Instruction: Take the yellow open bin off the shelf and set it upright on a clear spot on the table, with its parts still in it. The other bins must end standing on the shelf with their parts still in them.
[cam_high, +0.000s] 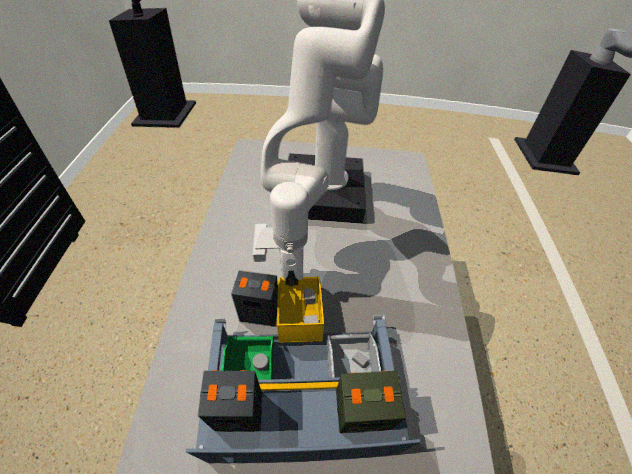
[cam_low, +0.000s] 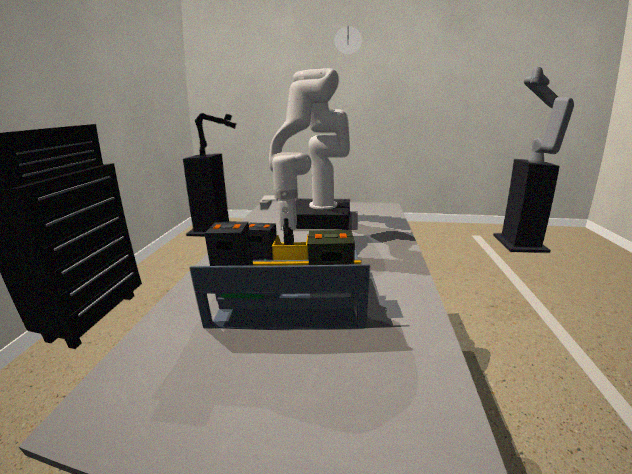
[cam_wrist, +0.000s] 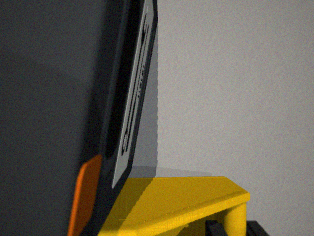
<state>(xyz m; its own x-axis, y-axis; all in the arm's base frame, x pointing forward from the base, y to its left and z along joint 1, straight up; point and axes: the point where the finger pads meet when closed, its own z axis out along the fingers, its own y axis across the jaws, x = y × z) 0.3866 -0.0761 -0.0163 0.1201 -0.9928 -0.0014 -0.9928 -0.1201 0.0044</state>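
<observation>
My hand is 8 cm short of the yellow open bin and 3 cm to the right of it. The rest, counted from my hand: green bin (25 cm ahead, 6 cm to the right); grey shelf (27 cm ahead, 5 cm to the left, 2 cm above); grey bin (23 cm ahead, 16 cm to the left).
</observation>
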